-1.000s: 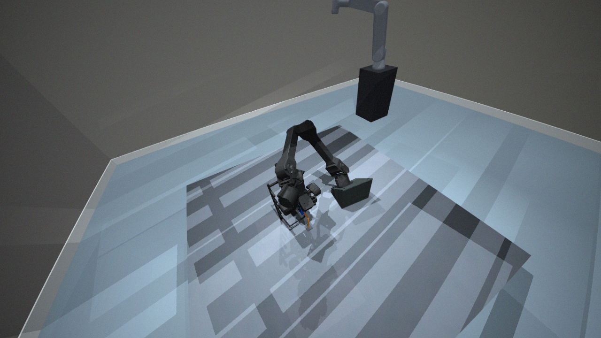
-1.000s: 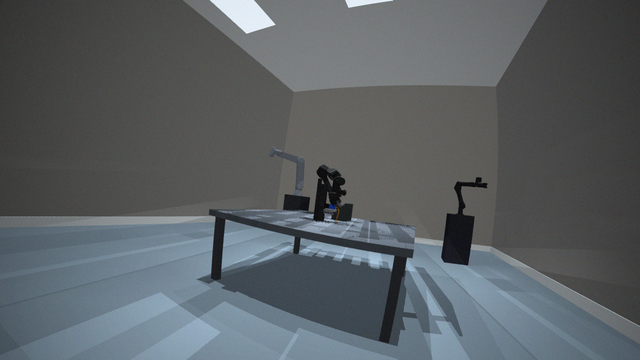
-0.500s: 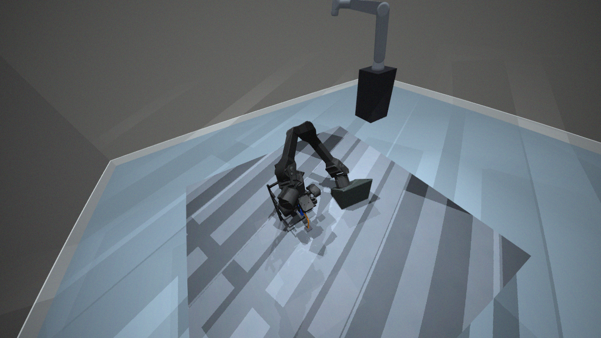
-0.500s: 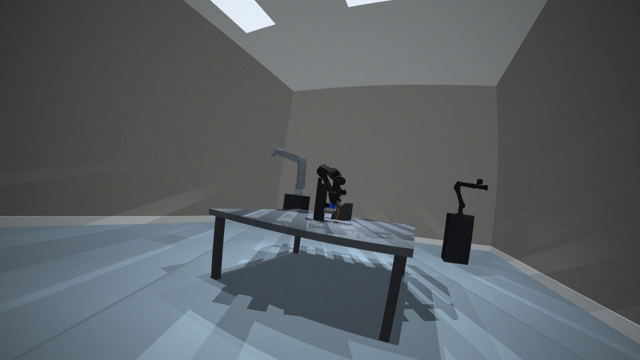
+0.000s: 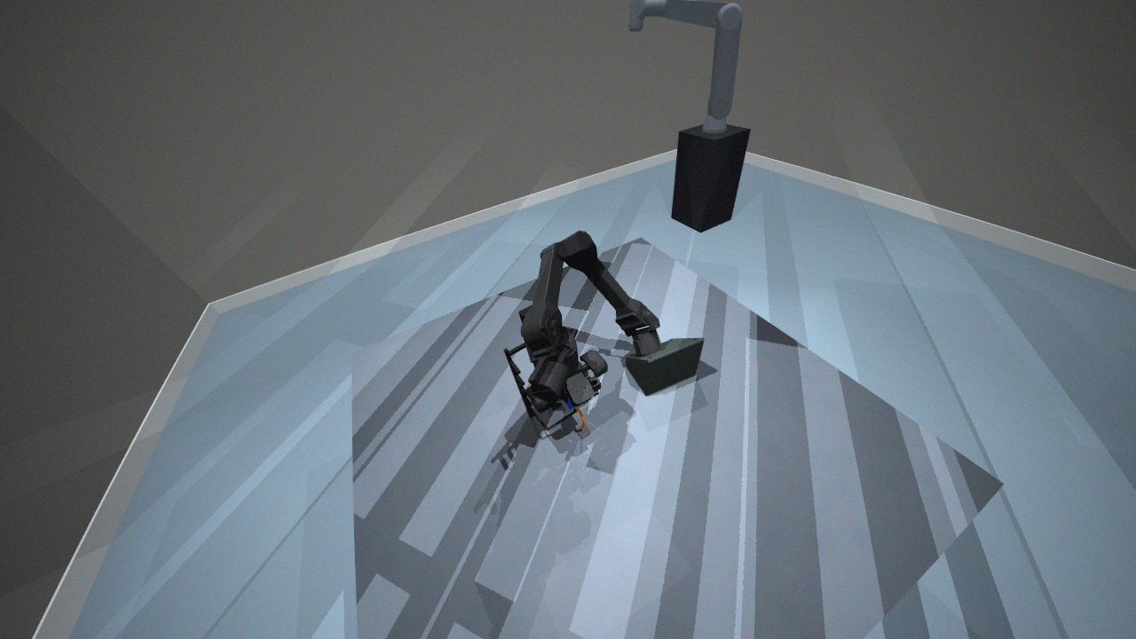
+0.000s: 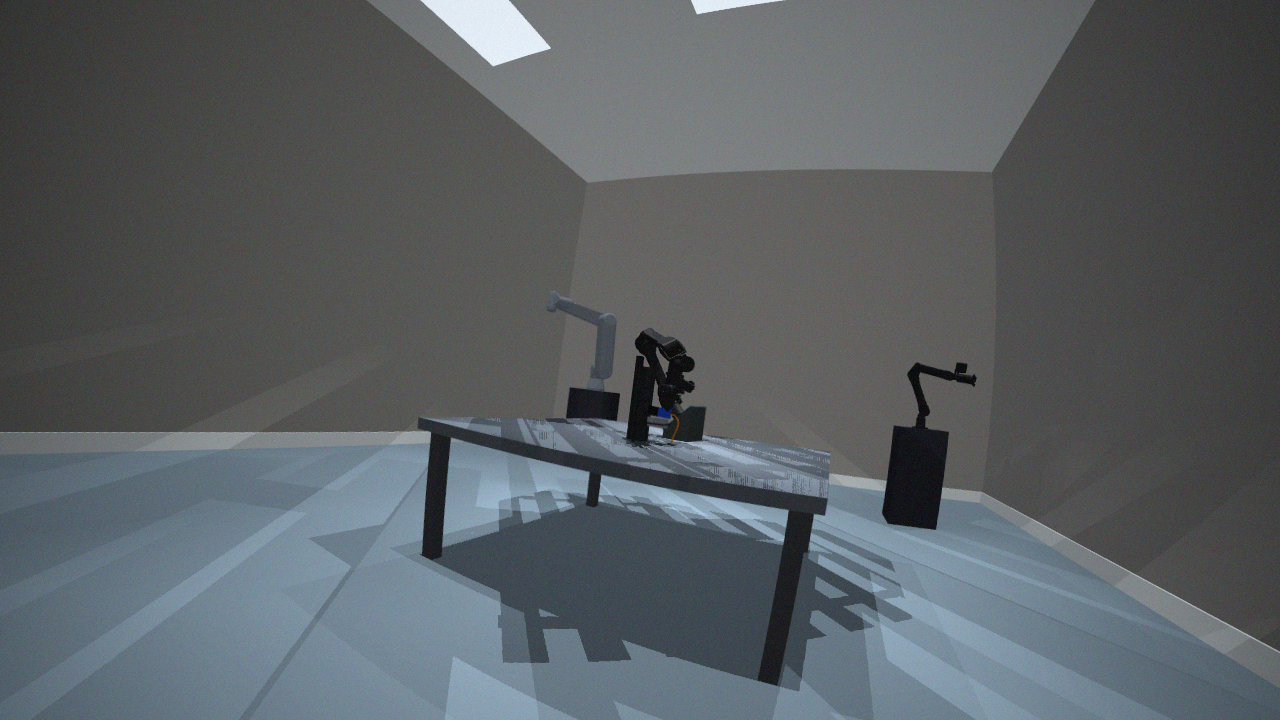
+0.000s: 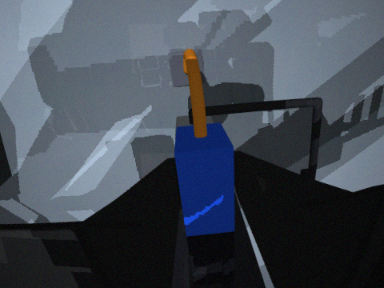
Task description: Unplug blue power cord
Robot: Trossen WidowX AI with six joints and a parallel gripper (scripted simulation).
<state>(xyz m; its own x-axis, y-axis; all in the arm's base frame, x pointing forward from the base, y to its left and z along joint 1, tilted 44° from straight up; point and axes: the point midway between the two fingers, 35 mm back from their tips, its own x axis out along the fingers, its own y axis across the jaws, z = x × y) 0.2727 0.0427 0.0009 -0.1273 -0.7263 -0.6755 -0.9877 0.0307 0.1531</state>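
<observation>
The blue plug is 3 cm to the right of my gripper tip and 1 cm ahead of it.
</observation>
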